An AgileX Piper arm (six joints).
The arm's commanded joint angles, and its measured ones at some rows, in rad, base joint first. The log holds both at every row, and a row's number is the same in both.
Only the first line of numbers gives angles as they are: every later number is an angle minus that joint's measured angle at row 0.
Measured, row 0:
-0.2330 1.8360 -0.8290 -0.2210 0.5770 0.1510
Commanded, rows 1 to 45:
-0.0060 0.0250 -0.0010 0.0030 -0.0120 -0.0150
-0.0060 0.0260 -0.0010 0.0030 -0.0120 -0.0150
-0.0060 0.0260 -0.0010 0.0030 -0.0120 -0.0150
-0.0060 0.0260 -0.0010 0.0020 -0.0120 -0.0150
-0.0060 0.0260 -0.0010 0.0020 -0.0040 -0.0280
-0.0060 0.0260 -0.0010 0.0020 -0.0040 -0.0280
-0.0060 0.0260 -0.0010 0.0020 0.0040 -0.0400
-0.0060 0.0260 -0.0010 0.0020 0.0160 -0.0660
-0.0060 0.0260 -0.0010 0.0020 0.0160 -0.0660
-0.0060 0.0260 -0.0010 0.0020 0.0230 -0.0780
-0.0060 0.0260 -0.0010 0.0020 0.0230 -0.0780
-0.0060 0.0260 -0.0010 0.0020 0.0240 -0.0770
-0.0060 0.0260 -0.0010 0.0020 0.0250 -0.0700
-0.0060 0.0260 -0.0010 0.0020 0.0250 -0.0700
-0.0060 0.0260 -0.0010 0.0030 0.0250 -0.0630
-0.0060 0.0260 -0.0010 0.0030 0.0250 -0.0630
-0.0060 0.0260 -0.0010 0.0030 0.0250 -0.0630
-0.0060 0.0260 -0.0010 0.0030 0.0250 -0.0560
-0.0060 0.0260 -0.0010 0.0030 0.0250 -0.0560
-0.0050 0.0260 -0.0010 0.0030 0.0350 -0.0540
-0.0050 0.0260 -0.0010 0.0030 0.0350 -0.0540
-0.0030 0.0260 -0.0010 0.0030 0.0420 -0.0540
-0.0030 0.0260 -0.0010 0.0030 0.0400 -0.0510
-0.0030 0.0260 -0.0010 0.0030 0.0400 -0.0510
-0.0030 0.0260 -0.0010 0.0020 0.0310 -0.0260
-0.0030 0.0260 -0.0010 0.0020 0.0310 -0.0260
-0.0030 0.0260 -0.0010 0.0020 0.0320 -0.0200
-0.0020 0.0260 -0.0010 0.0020 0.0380 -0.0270
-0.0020 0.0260 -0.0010 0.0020 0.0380 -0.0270
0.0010 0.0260 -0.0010 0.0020 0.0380 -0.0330
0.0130 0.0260 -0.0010 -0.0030 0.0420 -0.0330
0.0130 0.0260 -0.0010 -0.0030 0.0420 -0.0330
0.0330 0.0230 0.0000 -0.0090 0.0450 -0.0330
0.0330 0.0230 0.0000 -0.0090 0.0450 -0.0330
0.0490 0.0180 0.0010 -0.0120 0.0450 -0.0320
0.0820 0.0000 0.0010 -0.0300 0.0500 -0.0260
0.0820 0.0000 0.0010 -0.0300 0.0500 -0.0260
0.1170 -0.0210 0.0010 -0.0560 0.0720 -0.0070
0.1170 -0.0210 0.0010 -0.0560 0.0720 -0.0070
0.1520 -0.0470 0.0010 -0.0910 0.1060 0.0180
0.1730 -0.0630 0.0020 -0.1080 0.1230 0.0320
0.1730 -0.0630 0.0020 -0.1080 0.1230 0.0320
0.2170 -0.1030 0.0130 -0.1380 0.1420 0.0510
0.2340 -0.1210 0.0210 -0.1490 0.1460 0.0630
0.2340 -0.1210 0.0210 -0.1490 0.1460 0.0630
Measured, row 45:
0.1900 -0.0720 0.0010 -0.1150 0.1160 0.0280
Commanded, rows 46 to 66:
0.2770 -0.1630 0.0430 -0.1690 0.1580 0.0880
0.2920 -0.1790 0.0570 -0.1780 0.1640 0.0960
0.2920 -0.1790 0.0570 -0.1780 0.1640 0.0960
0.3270 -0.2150 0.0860 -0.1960 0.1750 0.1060
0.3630 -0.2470 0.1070 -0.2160 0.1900 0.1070
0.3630 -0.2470 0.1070 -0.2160 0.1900 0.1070
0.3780 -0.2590 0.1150 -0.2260 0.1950 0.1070
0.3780 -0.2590 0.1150 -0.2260 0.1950 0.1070
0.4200 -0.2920 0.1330 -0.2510 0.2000 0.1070
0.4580 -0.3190 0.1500 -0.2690 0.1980 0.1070
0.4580 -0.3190 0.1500 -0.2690 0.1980 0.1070
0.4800 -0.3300 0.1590 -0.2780 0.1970 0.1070
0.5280 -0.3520 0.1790 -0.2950 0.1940 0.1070
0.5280 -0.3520 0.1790 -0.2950 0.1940 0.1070
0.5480 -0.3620 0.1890 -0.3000 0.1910 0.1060
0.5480 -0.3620 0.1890 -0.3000 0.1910 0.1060
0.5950 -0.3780 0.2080 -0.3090 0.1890 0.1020
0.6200 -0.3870 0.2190 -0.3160 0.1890 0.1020
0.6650 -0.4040 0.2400 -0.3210 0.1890 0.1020
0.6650 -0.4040 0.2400 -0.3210 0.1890 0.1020
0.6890 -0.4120 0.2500 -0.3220 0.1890 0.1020
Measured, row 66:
0.6390 -0.3830 0.2260 -0.2690 0.1720 0.1040
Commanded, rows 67 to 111:
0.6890 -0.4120 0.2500 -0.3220 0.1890 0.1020
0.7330 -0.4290 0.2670 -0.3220 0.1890 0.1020
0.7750 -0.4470 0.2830 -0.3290 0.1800 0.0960
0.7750 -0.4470 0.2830 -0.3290 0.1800 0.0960
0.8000 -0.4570 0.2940 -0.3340 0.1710 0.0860
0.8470 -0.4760 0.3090 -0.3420 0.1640 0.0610
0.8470 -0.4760 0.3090 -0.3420 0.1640 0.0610
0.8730 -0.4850 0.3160 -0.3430 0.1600 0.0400
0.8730 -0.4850 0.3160 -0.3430 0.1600 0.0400
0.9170 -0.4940 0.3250 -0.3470 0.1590 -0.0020
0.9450 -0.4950 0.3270 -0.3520 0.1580 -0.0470
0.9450 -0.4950 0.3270 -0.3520 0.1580 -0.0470
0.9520 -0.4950 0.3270 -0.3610 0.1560 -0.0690
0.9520 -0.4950 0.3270 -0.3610 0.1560 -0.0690
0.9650 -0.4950 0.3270 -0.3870 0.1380 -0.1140
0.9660 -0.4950 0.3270 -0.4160 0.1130 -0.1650
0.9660 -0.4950 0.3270 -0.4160 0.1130 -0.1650
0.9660 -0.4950 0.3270 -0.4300 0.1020 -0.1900
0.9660 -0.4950 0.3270 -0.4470 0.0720 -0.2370
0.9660 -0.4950 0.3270 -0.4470 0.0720 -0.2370
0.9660 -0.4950 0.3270 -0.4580 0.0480 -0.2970
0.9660 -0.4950 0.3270 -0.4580 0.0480 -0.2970
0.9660 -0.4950 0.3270 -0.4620 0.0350 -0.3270
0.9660 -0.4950 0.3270 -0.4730 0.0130 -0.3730
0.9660 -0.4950 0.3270 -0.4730 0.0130 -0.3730
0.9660 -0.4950 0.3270 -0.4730 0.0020 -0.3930
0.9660 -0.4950 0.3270 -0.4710 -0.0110 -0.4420
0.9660 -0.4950 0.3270 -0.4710 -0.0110 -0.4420
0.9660 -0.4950 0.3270 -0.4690 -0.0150 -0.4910
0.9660 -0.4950 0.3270 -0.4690 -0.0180 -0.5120
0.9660 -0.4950 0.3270 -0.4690 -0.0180 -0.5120
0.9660 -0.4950 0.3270 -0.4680 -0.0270 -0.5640
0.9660 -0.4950 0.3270 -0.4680 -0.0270 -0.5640
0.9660 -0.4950 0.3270 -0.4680 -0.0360 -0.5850
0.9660 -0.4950 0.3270 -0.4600 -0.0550 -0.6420
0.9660 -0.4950 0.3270 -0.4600 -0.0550 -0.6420
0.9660 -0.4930 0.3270 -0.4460 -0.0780 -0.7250
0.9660 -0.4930 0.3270 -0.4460 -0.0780 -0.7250
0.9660 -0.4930 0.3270 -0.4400 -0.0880 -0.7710
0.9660 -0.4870 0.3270 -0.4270 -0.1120 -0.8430
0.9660 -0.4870 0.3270 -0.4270 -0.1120 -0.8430
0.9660 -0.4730 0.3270 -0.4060 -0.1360 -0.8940
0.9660 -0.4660 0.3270 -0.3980 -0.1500 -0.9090
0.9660 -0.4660 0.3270 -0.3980 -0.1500 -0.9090
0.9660 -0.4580 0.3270 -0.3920 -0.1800 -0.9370
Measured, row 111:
0.9620 -0.4620 0.3320 -0.3850 -0.1170 -0.8850
